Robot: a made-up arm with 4 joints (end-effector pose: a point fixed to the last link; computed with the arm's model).
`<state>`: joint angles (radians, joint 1 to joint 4).
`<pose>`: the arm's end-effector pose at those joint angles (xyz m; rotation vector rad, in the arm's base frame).
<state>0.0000 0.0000 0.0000 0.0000</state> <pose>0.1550 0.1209 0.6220 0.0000 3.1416 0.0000</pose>
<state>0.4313 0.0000 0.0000 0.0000</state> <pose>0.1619 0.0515 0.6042 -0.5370 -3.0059 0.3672</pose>
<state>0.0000 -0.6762 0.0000 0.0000</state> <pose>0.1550 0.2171 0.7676 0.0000 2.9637 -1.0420</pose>
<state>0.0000 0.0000 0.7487 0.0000</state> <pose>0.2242 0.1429 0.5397 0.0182 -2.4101 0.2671</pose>
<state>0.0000 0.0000 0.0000 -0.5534</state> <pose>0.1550 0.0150 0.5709 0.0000 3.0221 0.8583</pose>
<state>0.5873 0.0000 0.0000 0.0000</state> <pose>0.1581 0.0256 0.6019 -0.7212 -2.9245 0.4931</pose>
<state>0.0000 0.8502 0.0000 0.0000</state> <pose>0.1550 0.1596 0.4086 0.0000 2.8620 1.2957</pose>
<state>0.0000 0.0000 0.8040 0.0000</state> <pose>0.2267 0.1438 0.5318 0.0193 -2.3552 0.2825</pose>
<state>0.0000 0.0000 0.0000 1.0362</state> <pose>0.1550 0.3215 0.5499 0.0000 2.7293 -1.5558</pose>
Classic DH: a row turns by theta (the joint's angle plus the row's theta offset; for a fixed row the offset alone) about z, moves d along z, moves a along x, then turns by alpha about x. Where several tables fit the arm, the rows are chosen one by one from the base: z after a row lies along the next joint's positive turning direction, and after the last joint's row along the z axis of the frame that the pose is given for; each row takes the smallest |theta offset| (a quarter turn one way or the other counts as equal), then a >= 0, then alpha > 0; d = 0 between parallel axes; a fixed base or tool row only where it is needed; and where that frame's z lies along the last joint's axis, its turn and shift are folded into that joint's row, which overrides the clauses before.
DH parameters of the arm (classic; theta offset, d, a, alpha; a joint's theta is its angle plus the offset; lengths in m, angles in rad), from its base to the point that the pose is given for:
base (fixed): 1.3007 0.6871 0.0548 -2.5245
joint 1: -0.3273 0.2252 0.2935 -2.1624
joint 2: 1.4037 0.1192 -0.0641 1.8568
joint 3: 0 -0.2303 -0.0795 1.2848
joint 4: -1.5508 -0.0818 0.037 1.5708
tool (fixed): 1.5708 -0.212 0 0

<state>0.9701 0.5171 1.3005 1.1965</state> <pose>0.2002 0.0855 0.2339 0.1480 -1.4631 0.8701</pose>
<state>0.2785 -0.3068 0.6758 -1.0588</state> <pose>0.1158 -0.0931 0.6154 -0.8890 -2.4727 -0.5813</pose>
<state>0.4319 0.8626 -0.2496 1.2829</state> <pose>0.2290 0.2613 0.4475 0.8215 2.8760 -0.9357</pose>
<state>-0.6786 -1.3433 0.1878 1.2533</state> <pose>0.0027 0.3610 0.6849 -0.0865 1.1616 -2.5025</pose>
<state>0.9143 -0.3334 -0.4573 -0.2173</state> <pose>0.1132 0.0371 0.6997 0.7364 2.6774 -0.8976</pose>
